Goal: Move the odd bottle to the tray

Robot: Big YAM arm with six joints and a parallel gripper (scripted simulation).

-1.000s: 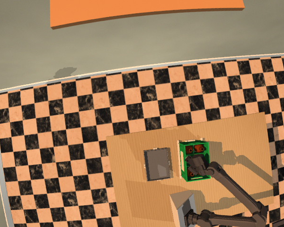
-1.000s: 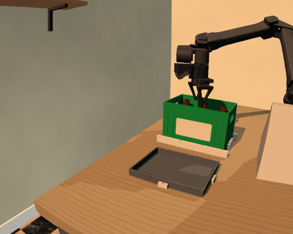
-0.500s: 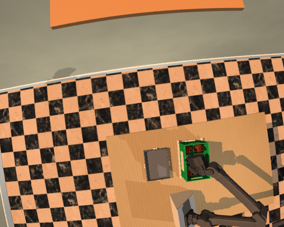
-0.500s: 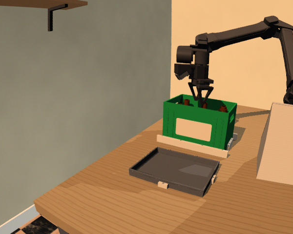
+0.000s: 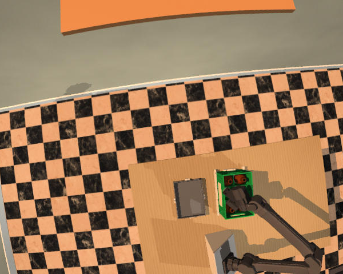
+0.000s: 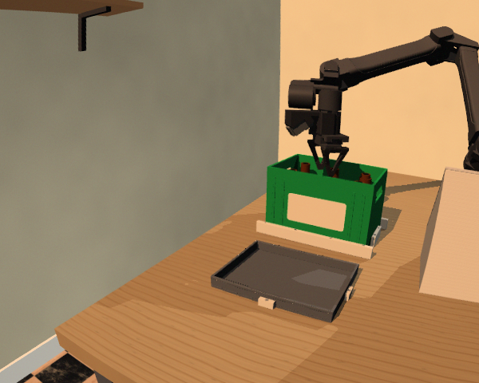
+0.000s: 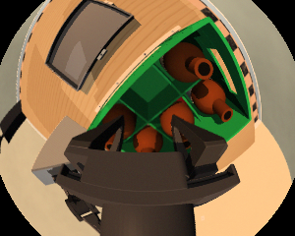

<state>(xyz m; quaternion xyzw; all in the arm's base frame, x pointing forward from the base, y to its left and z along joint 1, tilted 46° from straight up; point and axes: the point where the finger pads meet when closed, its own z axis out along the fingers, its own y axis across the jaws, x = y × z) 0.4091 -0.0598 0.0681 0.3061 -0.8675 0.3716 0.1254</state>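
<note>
Now: hand 4 cm to the left of the green crate and 10 cm above it. The rest, counted from my hand: dark grey tray 24 cm to the left, 17 cm below.
</note>
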